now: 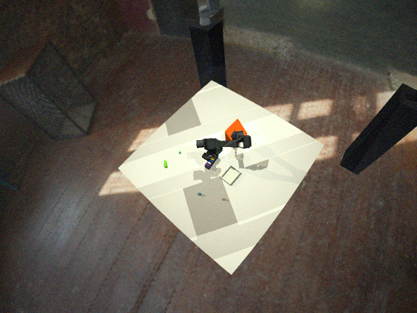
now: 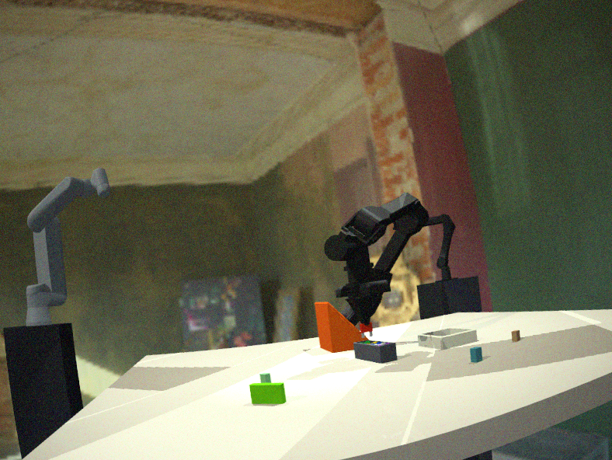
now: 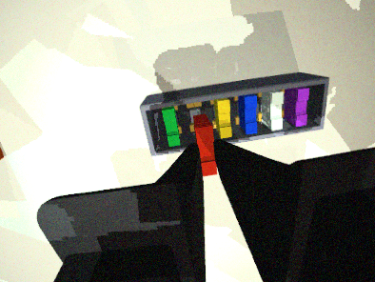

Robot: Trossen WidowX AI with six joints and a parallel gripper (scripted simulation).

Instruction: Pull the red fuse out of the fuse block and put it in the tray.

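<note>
Now: gripper tip 50 mm short of the tray, 200 mm to the right of it and 80 mm above it. The rest, counted from my gripper tip: green fuse 20 mm behind, 60 mm below; red fuse 10 mm below; yellow fuse 20 mm ahead, 60 mm below.
</note>
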